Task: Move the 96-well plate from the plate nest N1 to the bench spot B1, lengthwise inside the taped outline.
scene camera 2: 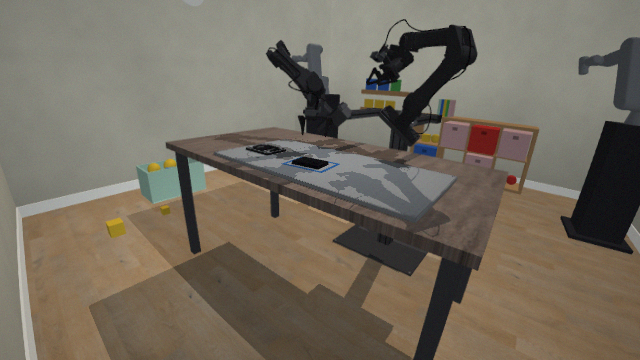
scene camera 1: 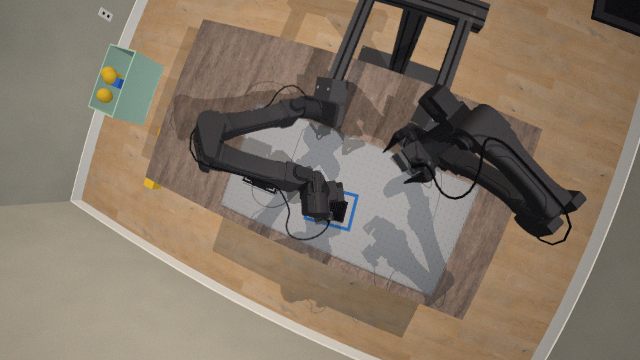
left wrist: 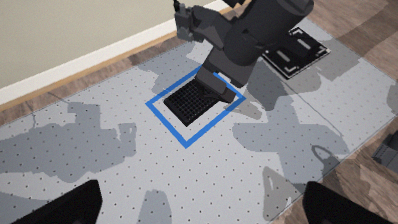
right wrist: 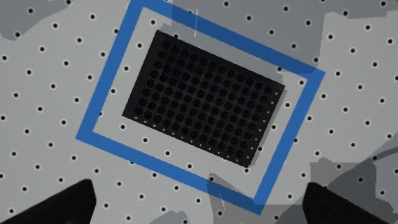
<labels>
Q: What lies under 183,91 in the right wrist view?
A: A black 96-well plate.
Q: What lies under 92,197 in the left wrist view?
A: The left gripper.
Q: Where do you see a black 96-well plate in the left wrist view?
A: At 186,104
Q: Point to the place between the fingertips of the right gripper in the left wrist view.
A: At 212,78
</labels>
